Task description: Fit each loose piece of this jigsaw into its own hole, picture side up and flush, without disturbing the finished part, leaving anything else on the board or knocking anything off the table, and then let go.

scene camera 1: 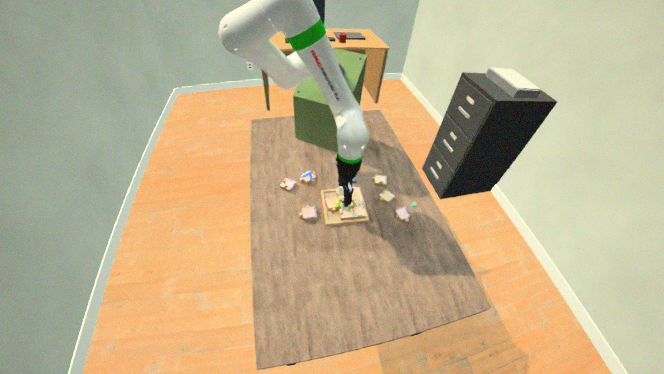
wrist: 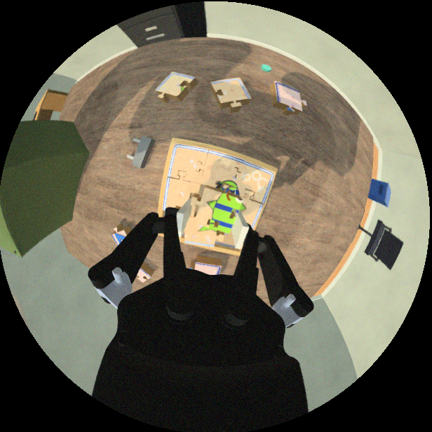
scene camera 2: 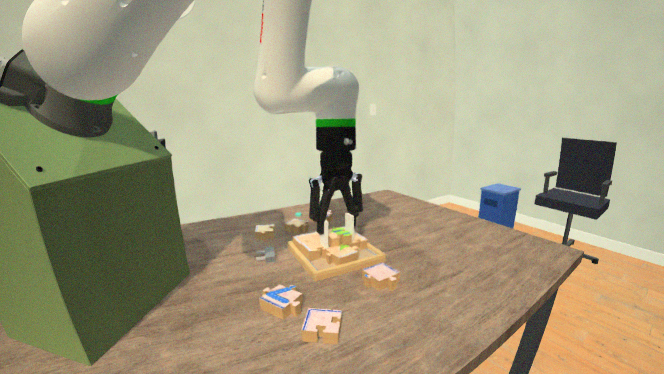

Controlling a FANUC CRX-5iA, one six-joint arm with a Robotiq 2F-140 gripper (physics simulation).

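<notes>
My gripper [scene camera 1: 345,199] [scene camera 2: 338,231] [wrist: 212,211] is shut on a piece with a green, blue-striped picture [scene camera 2: 341,232] [wrist: 224,215]. The piece is picture side up, over the partly filled jigsaw board [scene camera 1: 345,222] [scene camera 2: 350,268] [wrist: 165,175]; its exact height is unclear. Several loose pieces lie off the board: a pink one [scene camera 1: 308,213] [scene camera 2: 381,273] [wrist: 207,267], a blue-dotted one [scene camera 1: 308,176] [scene camera 2: 281,299], a pink corner [scene camera 1: 288,184] [scene camera 2: 322,320], two cream ones [wrist: 175,85] [wrist: 231,91] and a pink blue-edged one [scene camera 1: 403,214] [wrist: 289,96]. The fingers partly hide the board.
A small grey bracket-like object [scene camera 2: 269,254] [wrist: 142,151] lies beside the board. A small teal object [scene camera 1: 414,204] [scene camera 2: 298,214] [wrist: 266,68] lies beyond the far pieces. The arm's green base [scene camera 1: 316,122] [scene camera 2: 115,250] [wrist: 40,170] stands on the table [scene camera 1: 350,290] [scene camera 2: 425,320].
</notes>
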